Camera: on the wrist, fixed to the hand. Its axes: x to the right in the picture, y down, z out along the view.
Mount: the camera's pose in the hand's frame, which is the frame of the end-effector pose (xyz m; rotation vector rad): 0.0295 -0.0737 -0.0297 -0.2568 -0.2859 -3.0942
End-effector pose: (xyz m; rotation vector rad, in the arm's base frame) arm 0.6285 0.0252 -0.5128 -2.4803 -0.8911 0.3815
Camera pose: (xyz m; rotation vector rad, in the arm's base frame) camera 0.6242 0.0843 -0.4522 0.9369 -2.8707 -0.5446
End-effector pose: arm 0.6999 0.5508 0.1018 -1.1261 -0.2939 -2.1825
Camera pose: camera 0.6211 0.5796 0.1142 -0.0060 0.8150 0.6382
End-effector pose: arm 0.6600 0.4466 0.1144 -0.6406 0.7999 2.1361
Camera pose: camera 0.7059 0.4778 0.0503 -0.5658 -0.7357 -0.6660
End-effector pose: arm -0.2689 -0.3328 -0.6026 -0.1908 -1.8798 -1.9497
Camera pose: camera -0.3186 -0.3683 -0.6614 -1.2813 0.0821 0.5826
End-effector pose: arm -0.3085 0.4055 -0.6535 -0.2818 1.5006 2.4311
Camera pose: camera -0.3116 0.4141 -0.7378 -0.9384 -0.3590 -0.1514
